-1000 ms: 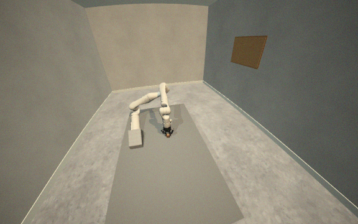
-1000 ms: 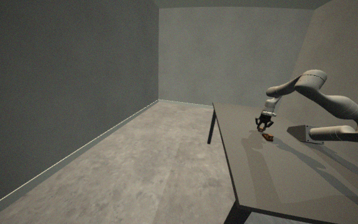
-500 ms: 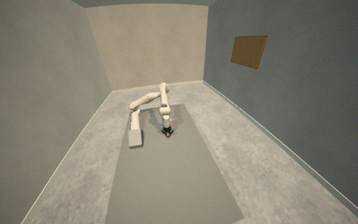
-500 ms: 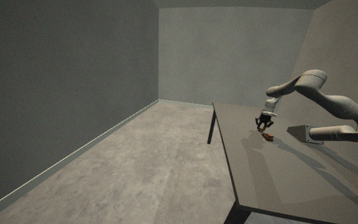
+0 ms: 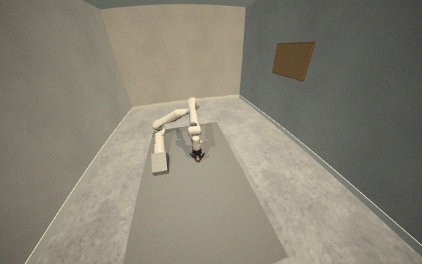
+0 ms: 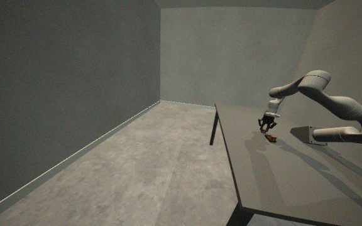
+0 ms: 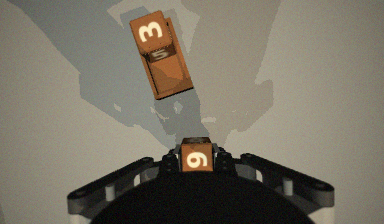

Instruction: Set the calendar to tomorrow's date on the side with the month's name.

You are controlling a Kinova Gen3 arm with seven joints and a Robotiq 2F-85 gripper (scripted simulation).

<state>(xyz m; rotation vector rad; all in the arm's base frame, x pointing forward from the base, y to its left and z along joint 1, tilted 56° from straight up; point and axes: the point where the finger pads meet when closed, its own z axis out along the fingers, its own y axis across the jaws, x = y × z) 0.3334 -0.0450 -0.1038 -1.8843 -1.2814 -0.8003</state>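
Now: hand 11 cm to the right of the orange tray and 2 cm above it. The rest, counted from my hand: digit cube 1 cm below.
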